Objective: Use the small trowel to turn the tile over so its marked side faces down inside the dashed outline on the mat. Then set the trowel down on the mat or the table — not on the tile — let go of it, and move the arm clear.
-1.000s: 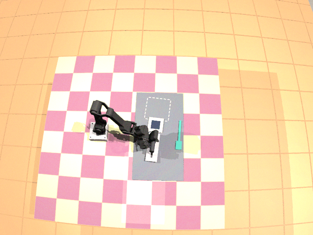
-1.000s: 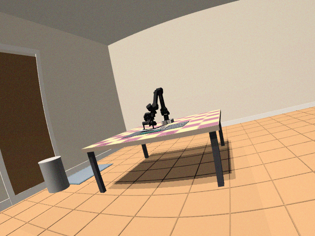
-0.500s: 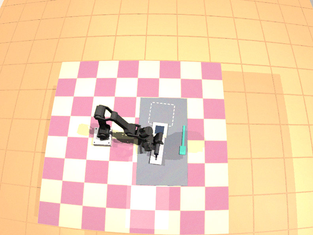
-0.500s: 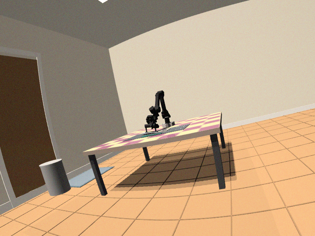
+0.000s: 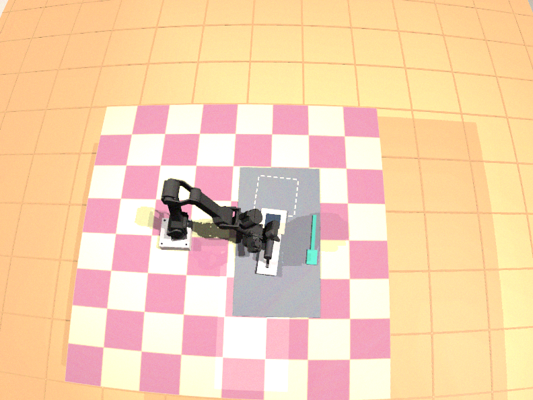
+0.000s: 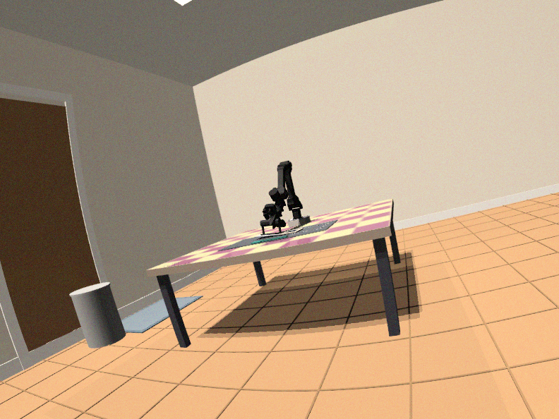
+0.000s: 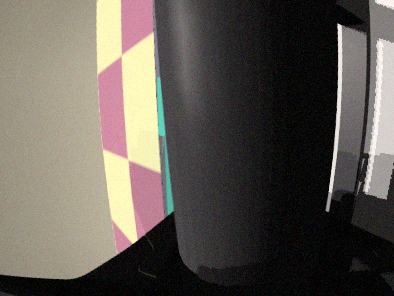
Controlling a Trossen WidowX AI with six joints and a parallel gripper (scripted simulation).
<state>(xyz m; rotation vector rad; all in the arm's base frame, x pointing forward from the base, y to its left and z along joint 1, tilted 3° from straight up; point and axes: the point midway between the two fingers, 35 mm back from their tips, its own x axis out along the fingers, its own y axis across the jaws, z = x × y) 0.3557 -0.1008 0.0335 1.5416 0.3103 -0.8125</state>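
Right now my gripper tip is 80 mm above the grey mat, 30 mm to the right of it and 10 mm short of it. From my gripper tip the other things lie so: square tile: 110 mm to the left, 50 mm below; then trowel: 20 mm behind, 10 mm to the left, 10 mm below; then teal long-handled tool: 140 mm ahead, 50 mm below, 20 mm to the right.
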